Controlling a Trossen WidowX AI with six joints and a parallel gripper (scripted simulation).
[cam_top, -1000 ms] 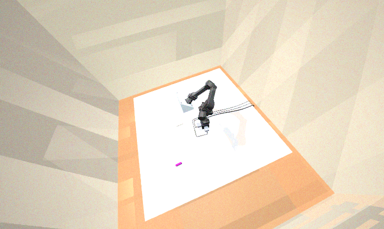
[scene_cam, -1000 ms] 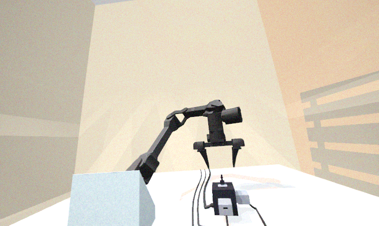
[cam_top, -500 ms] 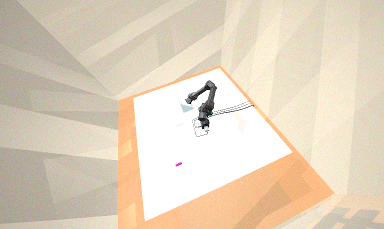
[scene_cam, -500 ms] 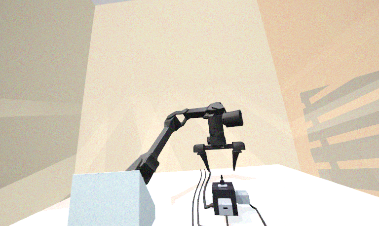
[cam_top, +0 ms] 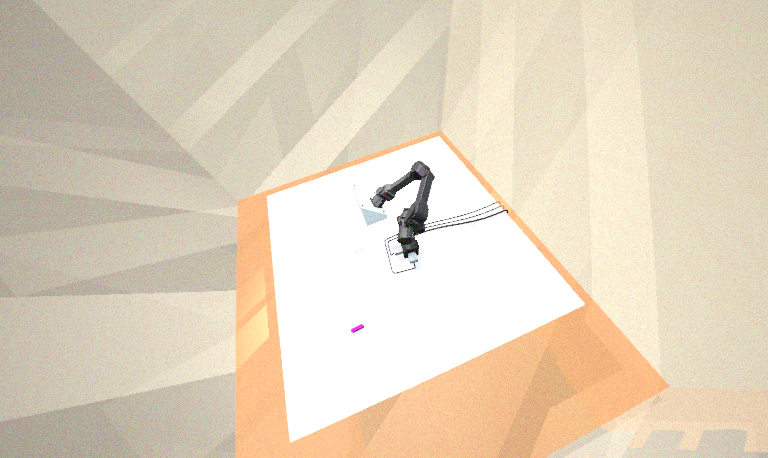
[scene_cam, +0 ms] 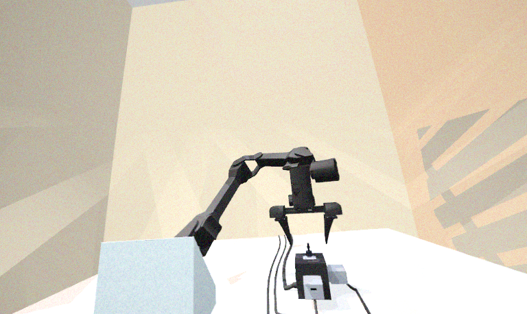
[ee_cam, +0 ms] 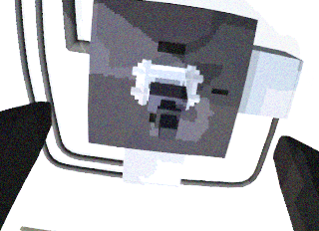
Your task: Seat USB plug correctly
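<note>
Now: the usb plug 2 cm below my gripper tip. Round my gripper tip: white-framed socket: 4 cm below, 1 cm to the left; small magenta piece: 38 cm to the right, 23 cm ahead, 9 cm below.
</note>
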